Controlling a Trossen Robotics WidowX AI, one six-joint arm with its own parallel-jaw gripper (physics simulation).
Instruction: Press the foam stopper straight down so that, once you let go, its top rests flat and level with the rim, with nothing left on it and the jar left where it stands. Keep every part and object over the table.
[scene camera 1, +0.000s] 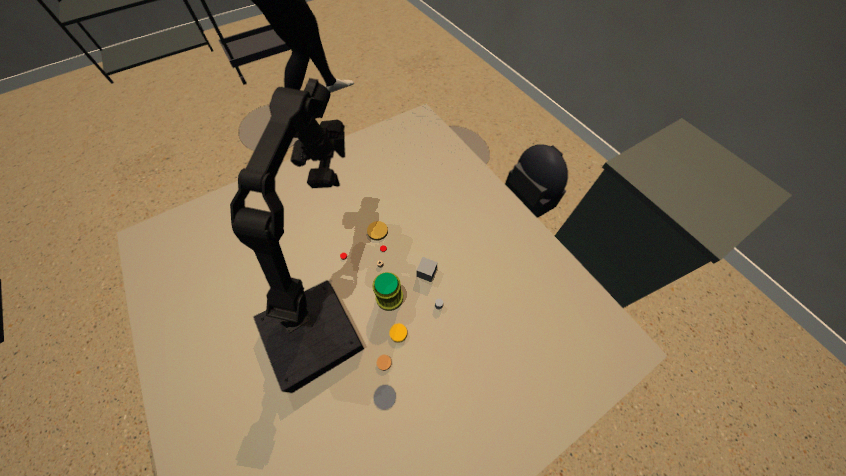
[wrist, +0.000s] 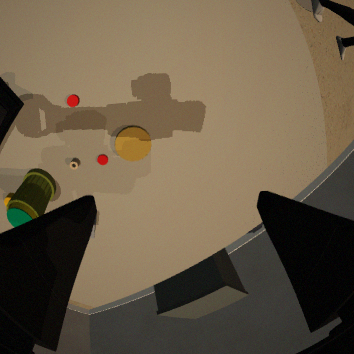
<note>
The pictures show: my gripper and a yellow-green jar.
My gripper is seen too in the wrist view.
</note>
